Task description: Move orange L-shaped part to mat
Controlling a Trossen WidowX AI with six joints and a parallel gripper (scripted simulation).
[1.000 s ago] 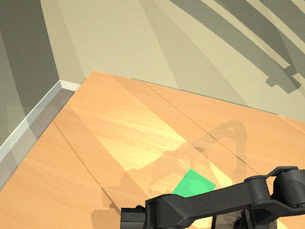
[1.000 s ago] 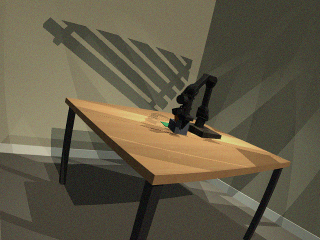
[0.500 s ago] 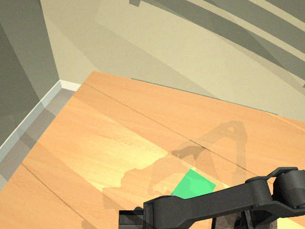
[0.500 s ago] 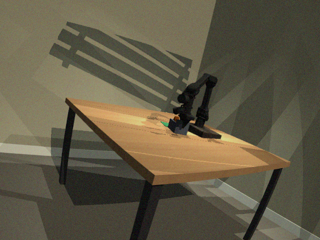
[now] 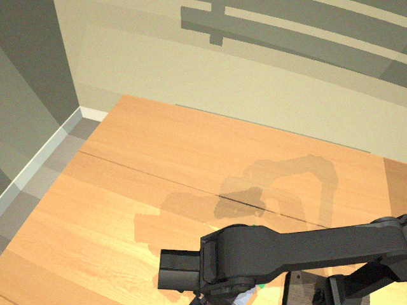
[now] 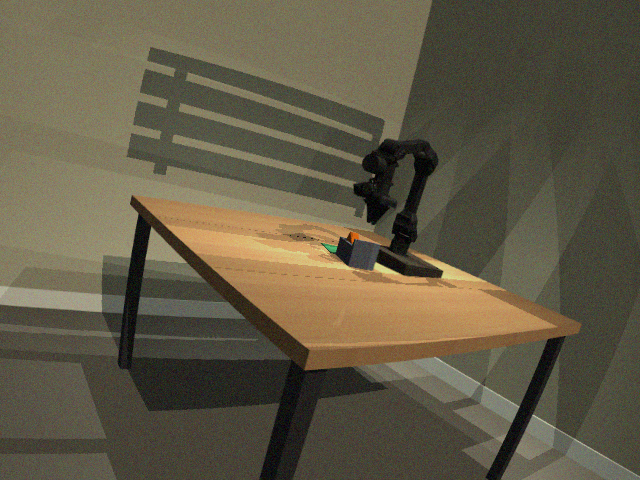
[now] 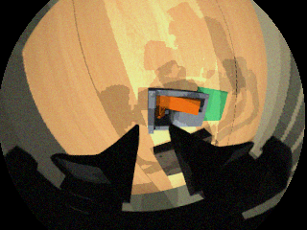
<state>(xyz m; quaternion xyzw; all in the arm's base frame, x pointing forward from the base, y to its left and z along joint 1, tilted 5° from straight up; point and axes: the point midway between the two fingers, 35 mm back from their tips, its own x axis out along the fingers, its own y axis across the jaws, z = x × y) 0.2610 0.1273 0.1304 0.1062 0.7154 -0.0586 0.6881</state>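
Right now my gripper tip is 20 mm past the orange L-shaped part, 40 mm to the left of it and 110 mm above it.
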